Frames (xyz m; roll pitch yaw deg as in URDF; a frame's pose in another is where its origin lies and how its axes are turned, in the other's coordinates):
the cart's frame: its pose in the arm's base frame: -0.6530 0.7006 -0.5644 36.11 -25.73 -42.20
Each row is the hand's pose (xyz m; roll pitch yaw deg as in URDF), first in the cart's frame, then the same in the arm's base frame.
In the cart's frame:
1: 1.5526 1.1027 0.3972 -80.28 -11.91 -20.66
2: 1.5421 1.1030 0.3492 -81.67 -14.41 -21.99
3: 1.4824 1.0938 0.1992 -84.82 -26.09 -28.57
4: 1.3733 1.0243 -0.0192 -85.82 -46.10 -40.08
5: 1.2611 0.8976 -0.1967 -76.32 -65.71 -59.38
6: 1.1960 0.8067 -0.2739 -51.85 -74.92 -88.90
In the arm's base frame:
1: 0.5121 0.5307 0.9841 -36.02 -21.37 -67.67
2: 0.5367 0.5470 0.9448 -36.64 -22.24 -70.56
3: 0.5919 0.6061 0.8048 -36.39 -25.75 -84.50
4: 0.6378 0.6625 0.5616 -32.55 -31.18 -108.82
5: 0.6346 0.6685 0.3165 -24.93 -34.50 -135.01
6: 0.6096 0.6534 0.1838 -19.22 -34.53 -151.15

